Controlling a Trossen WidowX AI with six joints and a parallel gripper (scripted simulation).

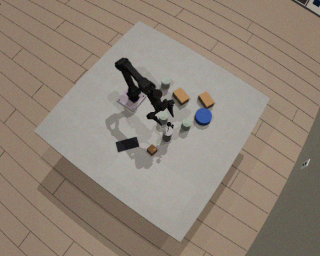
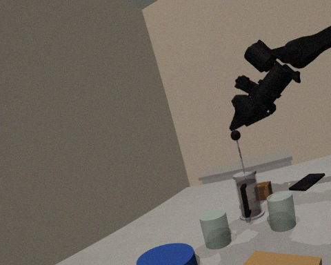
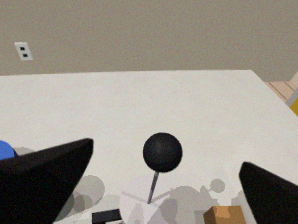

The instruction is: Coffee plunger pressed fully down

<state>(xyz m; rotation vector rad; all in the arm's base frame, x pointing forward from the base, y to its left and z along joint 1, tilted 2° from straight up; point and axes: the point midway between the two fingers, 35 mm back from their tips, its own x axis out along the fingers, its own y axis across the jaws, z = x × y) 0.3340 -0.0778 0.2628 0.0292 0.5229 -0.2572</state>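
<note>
My gripper tip is 1 cm short of the coffee press, 1 cm to the right of it and 14 cm above it. From my gripper tip the other things lie so: flat black slab: 17 cm behind, 21 cm to the right, 26 cm below; then blue disc: 12 cm ahead, 28 cm to the left, 24 cm below; then orange cube: 14 cm to the right, 24 cm below.
</note>
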